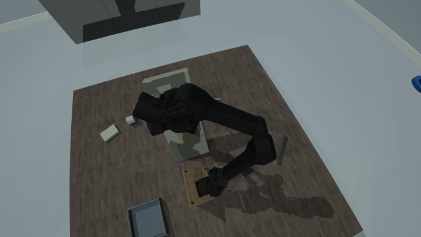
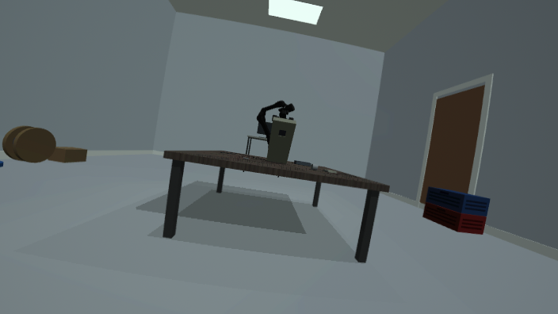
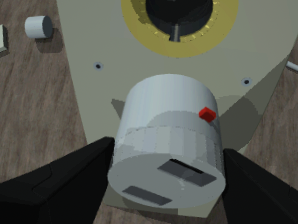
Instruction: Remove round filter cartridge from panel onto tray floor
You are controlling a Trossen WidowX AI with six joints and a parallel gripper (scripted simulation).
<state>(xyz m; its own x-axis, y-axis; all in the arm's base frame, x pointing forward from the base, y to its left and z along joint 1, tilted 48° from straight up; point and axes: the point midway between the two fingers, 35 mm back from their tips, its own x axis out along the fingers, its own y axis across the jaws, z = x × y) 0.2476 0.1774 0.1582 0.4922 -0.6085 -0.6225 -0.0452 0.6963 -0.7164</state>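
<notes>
Right now the grey tray is 31 cm behind my gripper tip, 28 cm to the left of it and 30 cm below it. From my gripper tip the other things lie so: round filter cartridge right at my gripper tip; beige block 18 cm ahead, 42 cm to the left, 30 cm below; small pin 20 cm ahead, 24 cm to the right, 31 cm below.
</notes>
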